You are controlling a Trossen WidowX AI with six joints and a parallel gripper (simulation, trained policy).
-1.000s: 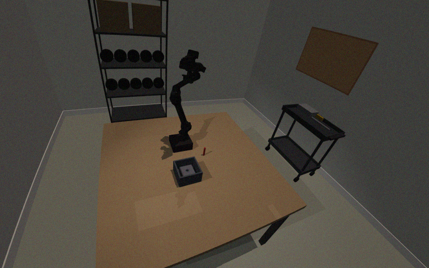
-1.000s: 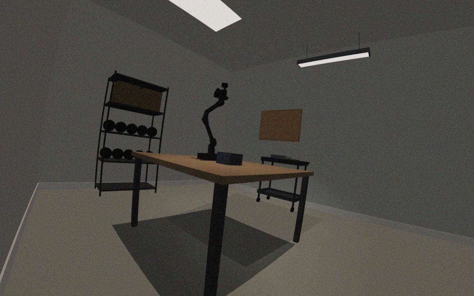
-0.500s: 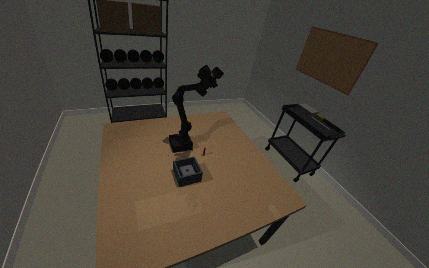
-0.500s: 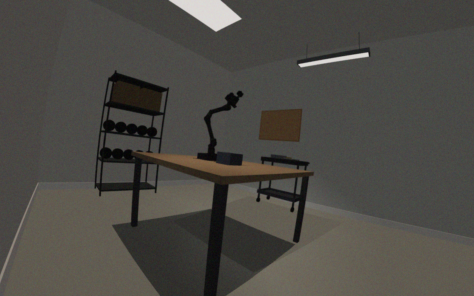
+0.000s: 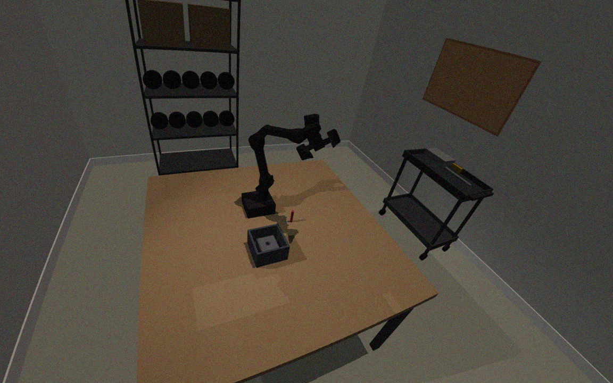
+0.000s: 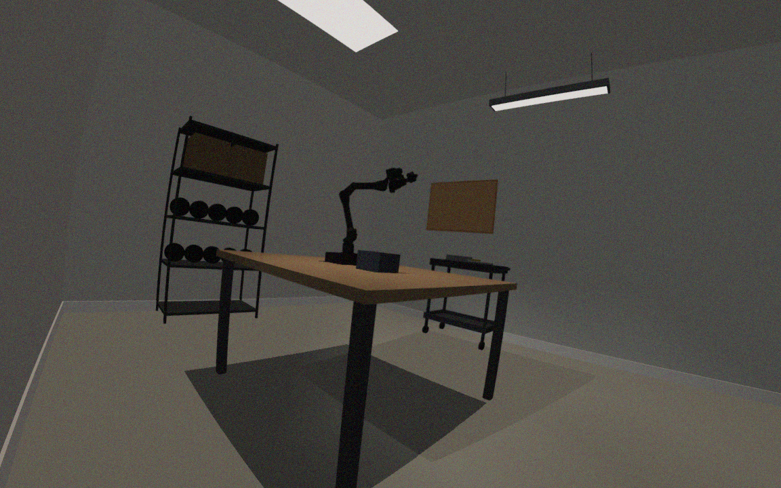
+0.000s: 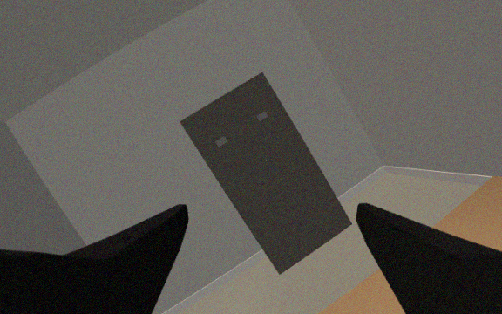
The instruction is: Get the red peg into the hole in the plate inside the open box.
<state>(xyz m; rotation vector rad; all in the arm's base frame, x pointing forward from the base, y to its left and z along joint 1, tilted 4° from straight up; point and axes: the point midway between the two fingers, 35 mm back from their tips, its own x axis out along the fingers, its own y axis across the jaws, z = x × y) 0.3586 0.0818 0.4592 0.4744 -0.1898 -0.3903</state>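
Now: the red peg 51 cm below my gripper tip, 17 cm behind it and 3 cm to the left of it. Round my gripper tip: light plate: 51 cm below, 19 cm to the right, 4 cm behind; then dark box: 53 cm below, 19 cm to the right, 4 cm behind.
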